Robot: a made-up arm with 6 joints.
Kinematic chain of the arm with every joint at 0, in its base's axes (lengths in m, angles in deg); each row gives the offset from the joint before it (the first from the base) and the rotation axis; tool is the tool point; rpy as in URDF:
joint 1: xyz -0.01 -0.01 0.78 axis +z
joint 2: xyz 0 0 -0.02 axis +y
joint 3: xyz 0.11 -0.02 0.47 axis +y
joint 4: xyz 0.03 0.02 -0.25 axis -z
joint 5: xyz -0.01 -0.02 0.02 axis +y
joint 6: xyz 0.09 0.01 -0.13 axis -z
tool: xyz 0 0 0 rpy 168.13 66.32 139.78
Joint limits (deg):
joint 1: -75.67..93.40
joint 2: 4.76..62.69
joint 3: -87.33..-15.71
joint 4: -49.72..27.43
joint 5: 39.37..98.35
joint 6: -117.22..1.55
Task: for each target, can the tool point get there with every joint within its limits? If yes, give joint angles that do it. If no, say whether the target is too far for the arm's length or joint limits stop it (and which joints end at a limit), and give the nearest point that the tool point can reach.
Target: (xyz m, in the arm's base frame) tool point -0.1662 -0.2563 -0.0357
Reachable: no: joint limits stop it (at a limit: joint 1, joint 2, joint 4) | nearest point 0.0407 -0.3684 0.5088 | short by 0.593 m
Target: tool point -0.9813 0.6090 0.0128
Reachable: no: too far | nearest point -0.0874 0.5266 0.5307 | short by 1.036 m
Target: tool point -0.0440 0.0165 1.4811
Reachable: no: joint limits stop it (at a limit: joint 1, joint 2, joint 3, joint 4, joint 5) | nearest point 0.0860 0.4349 1.1205 | short by 0.567 m
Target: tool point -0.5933 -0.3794 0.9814
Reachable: no: joint limits stop it (at a limit: joint 1, joint 2, joint 4, joint 5) | nearest point -0.0716 -0.2623 0.9239 | short by 0.538 m
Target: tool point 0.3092 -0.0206 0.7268
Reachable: yes | joints 7.07 34.42 -38.24 -22.36 72.35 -55.17
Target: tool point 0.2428 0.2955 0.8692
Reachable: yes | joints 61.07 13.88 -47.52 -42.23 68.63 -89.72
